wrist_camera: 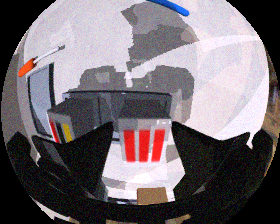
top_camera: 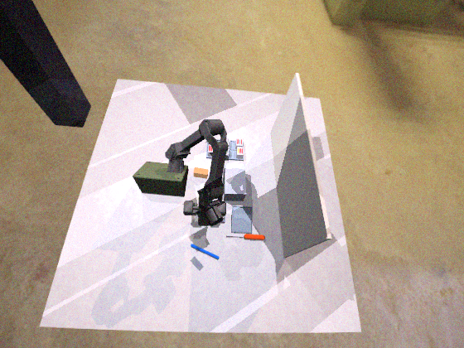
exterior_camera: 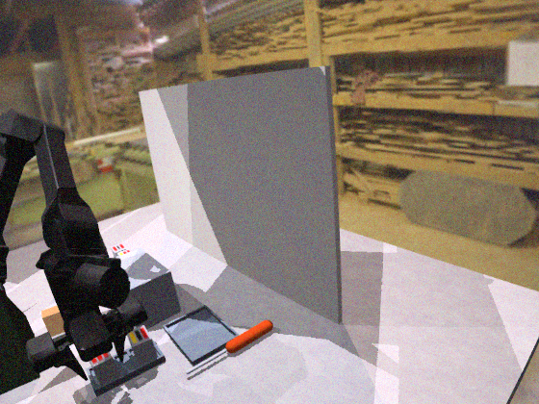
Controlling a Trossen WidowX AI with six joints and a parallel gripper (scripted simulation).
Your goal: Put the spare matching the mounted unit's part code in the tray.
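My gripper tip is now 20 mm below the spare. Round my gripper tip: holder (40 mm ahead, 10 mm below); blue pen (10 mm ahead, 170 mm to the right, 10 mm below); blue-grey tray (180 mm ahead, 10 mm to the right, 10 mm below).
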